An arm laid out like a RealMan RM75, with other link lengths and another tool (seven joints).
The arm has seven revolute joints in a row. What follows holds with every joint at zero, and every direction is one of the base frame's. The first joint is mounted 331.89 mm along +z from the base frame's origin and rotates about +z. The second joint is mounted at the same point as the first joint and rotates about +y. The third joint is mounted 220.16 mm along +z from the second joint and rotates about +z. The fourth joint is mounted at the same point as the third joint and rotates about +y. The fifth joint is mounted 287.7 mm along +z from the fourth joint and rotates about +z. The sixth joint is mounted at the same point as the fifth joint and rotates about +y. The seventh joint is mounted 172.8 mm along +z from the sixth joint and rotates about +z. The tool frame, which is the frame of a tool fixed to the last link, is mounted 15 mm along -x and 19 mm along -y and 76 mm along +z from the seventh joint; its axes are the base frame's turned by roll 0, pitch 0.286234 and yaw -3.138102 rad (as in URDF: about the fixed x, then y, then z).
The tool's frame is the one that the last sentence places.
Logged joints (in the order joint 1, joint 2, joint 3, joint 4, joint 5, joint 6, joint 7), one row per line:
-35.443 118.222 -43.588 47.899 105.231 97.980 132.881
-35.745 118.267 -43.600 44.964 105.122 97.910 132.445
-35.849 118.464 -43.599 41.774 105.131 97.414 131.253
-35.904 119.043 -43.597 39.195 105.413 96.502 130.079
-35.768 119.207 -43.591 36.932 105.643 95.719 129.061
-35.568 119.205 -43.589 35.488 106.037 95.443 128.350
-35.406 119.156 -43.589 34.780 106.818 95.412 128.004
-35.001 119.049 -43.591 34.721 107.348 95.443 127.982
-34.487 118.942 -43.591 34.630 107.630 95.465 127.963
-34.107 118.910 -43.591 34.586 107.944 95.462 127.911
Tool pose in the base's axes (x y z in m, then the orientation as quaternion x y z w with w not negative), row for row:
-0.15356 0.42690 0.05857 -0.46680 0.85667 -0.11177 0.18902
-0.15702 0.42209 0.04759 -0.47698 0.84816 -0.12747 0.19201
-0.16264 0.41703 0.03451 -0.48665 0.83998 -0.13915 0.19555
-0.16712 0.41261 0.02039 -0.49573 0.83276 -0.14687 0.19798
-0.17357 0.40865 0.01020 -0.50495 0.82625 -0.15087 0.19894
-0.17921 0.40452 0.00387 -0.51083 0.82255 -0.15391 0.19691
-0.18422 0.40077 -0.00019 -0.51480 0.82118 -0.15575 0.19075
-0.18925 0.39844 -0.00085 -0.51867 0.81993 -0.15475 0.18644
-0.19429 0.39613 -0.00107 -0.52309 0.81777 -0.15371 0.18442
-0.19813 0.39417 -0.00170 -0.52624 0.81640 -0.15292 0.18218
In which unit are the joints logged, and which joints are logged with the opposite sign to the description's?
The joints are logged in degrees. Opposite sign: joint 2, joint 3, joint 7.
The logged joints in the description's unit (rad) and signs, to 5 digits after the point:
-0.61860 -2.06336 0.76075 0.83600 1.83663 1.71007 -2.31921
-0.62387 -2.06415 0.76096 0.78477 1.83473 1.70885 -2.31160
-0.62568 -2.06759 0.76095 0.72909 1.83488 1.70020 -2.29080
-0.62664 -2.07769 0.76091 0.68408 1.83980 1.68428 -2.27031
-0.62427 -2.08055 0.76081 0.64458 1.84382 1.67061 -2.25254
-0.62078 -2.08052 0.76077 0.61938 1.85069 1.66579 -2.24013
-0.61795 -2.07966 0.76077 0.60703 1.86433 1.66525 -2.23409
-0.61088 -2.07780 0.76081 0.60600 1.87358 1.66579 -2.23371
-0.60191 -2.07593 0.76081 0.60441 1.87850 1.66618 -2.23338
-0.59528 -2.07537 0.76081 0.60364 1.88398 1.66613 -2.23247

